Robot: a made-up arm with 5 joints.
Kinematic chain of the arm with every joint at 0, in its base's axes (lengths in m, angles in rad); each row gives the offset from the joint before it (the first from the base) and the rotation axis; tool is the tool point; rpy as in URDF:
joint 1: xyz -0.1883 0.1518 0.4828 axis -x
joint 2: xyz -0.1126 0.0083 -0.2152 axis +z
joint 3: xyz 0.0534 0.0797 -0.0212 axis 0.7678 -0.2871 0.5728
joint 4: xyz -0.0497 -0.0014 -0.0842 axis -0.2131 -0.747 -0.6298
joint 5: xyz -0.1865 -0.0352 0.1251 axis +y
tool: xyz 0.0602 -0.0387 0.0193 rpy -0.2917 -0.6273 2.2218
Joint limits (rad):
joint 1: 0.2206..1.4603
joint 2: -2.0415..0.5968
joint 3: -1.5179..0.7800
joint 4: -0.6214..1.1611
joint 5: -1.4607..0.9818
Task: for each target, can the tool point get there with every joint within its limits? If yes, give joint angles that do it. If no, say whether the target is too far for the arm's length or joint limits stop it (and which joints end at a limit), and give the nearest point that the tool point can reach.
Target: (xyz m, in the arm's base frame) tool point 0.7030 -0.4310 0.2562
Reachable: no: too far | nearest point 0.0395 -0.1966 0.3473 | short by 0.710 m
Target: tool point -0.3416 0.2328 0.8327
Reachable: no: joint limits stop it (at a limit: joint 1, joint 2, joint 5) | nearest point -0.3481 0.0420 0.5704 | short by 0.324 m
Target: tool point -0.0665 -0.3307 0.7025
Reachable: no: joint limits stop it (at a limit: joint 1, joint 2, joint 3) | nearest point 0.0112 -0.1884 0.4554 | short by 0.296 m
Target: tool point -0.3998 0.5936 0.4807
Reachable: no: joint limits stop it (at a limit: joint 1, joint 3, joint 5) | nearest point -0.3629 0.4008 0.3421 | short by 0.240 m
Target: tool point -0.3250 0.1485 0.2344
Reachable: yes | joints 0.5869 -1.2647 -0.0594 0.0334 0.5776
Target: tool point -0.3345 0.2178 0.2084
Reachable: yes | joints 0.5556 -1.1902 0.0814 0.3555 -0.5212
